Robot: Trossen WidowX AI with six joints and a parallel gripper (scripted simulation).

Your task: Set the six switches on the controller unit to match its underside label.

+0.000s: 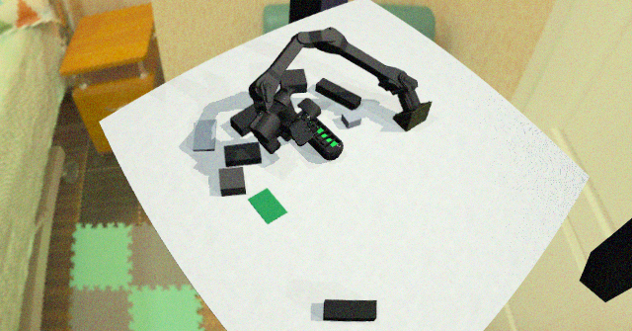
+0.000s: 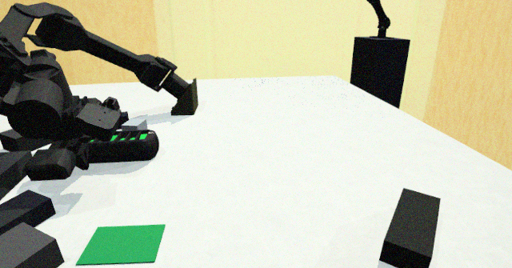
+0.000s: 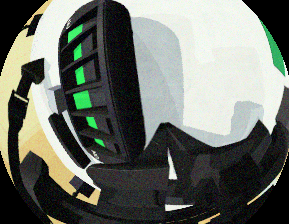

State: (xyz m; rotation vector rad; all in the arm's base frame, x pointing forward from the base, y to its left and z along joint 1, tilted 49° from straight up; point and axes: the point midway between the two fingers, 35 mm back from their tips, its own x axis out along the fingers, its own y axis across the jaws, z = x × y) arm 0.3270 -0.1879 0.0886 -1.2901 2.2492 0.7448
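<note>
The small grey cube lies 170 mm behind my gripper tip, 60 mm to the left of it and 10 mm above it. From my gripper tip the other things lie so: green card (210 mm ahead, 110 mm to the left); then light grey plate (190 mm ahead, 200 mm to the right).
</note>
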